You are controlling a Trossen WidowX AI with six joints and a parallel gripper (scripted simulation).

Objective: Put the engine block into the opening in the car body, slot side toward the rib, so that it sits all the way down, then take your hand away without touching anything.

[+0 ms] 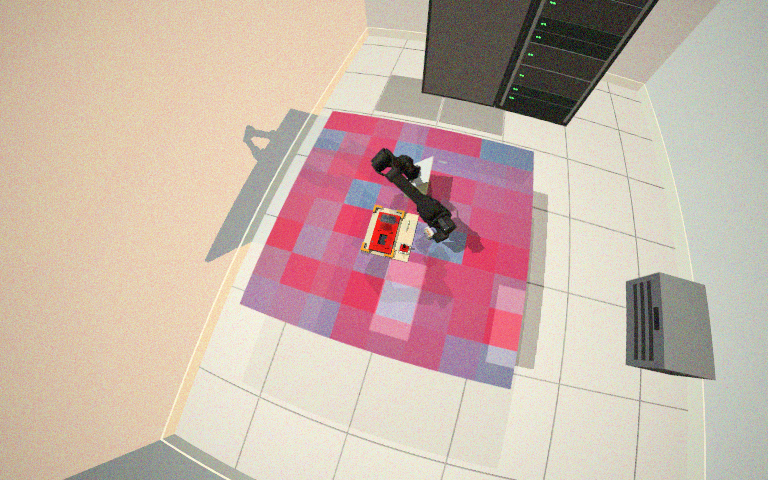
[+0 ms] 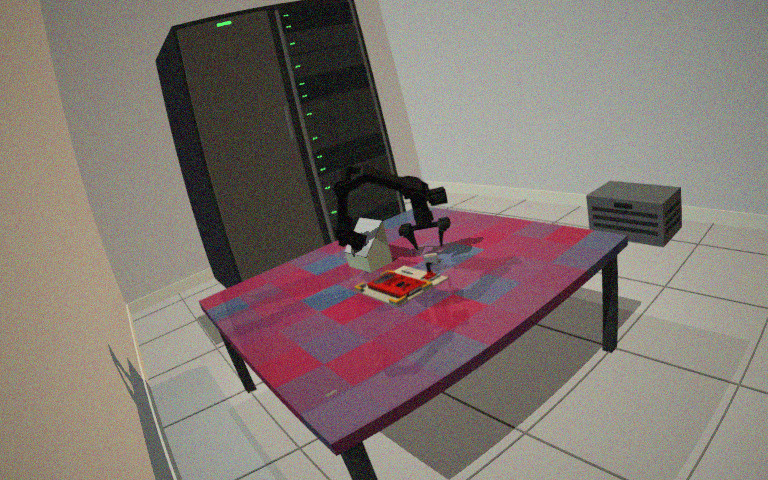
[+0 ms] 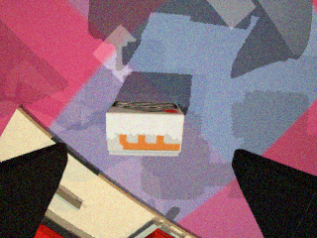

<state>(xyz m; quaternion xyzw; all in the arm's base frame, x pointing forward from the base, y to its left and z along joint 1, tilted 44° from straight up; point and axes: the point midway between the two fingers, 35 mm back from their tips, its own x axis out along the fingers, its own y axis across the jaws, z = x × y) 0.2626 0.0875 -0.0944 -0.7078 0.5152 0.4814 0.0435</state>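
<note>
The grey engine block lies 5 cm below my gripper tip. Round my gripper tip: beige fixture plate (20 cm to the right, 5 cm below, 4 cm ahead).
</note>
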